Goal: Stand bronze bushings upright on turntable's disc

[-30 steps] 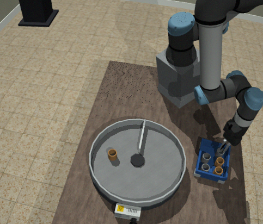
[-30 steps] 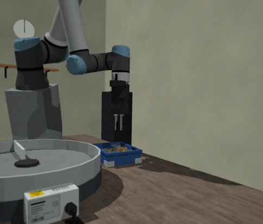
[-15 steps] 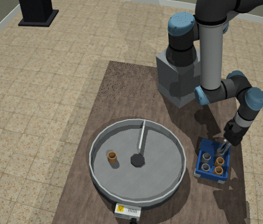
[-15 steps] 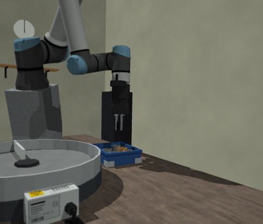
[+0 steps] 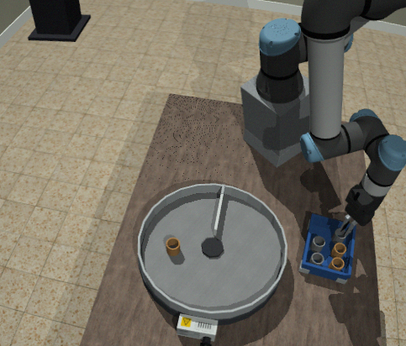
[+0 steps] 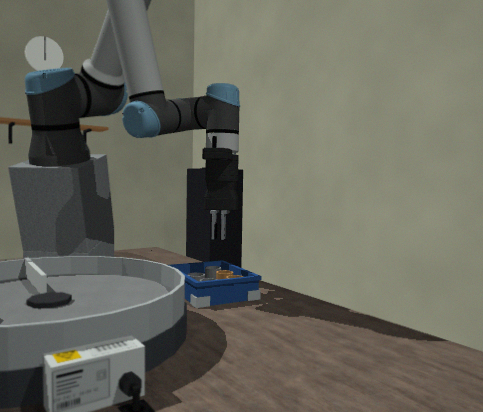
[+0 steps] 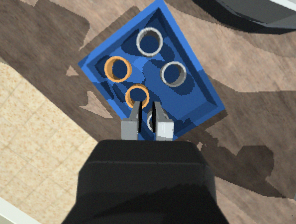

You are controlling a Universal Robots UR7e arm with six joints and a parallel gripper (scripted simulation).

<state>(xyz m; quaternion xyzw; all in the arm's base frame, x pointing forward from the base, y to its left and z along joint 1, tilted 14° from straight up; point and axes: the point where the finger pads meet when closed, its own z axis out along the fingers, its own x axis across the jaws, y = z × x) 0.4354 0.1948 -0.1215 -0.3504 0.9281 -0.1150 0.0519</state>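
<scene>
Now: hand 2 cm to the left of the blue crate and 11 cm above it. The rest, counted from my hand: grey turntable disc 6 cm ahead, 38 cm to the right, 8 cm below.
</scene>
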